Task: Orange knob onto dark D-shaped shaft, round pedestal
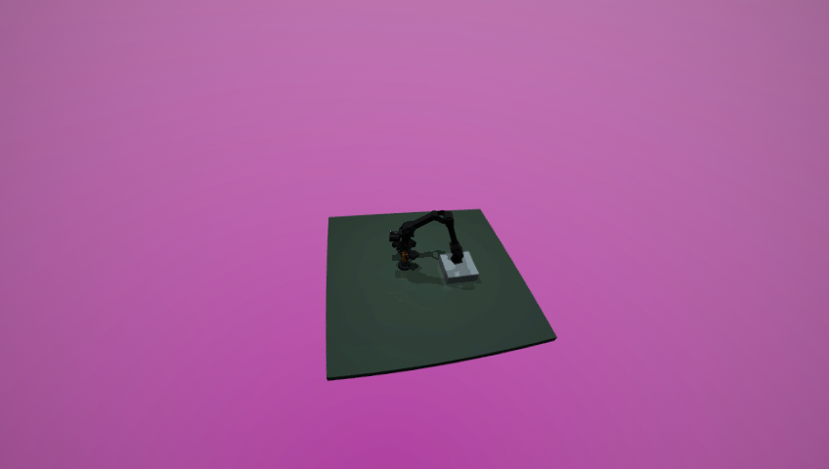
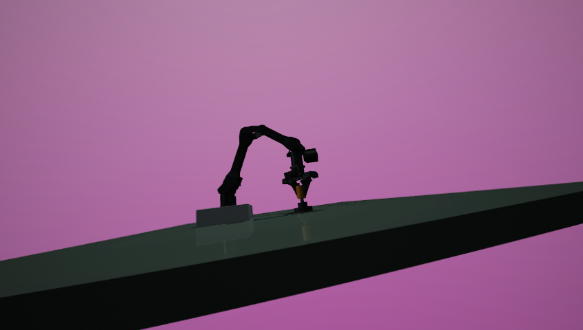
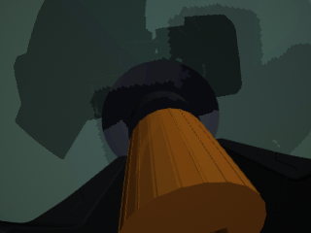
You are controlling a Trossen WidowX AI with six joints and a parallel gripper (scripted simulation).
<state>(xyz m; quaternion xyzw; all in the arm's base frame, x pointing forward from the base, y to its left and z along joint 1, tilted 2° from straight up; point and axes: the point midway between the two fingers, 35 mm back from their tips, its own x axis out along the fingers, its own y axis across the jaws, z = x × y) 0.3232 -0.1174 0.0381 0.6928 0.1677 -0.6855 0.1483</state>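
My gripper tip is 2 cm below the orange knob. From my gripper tip the other things lie so: round dark pedestal (4 cm below).
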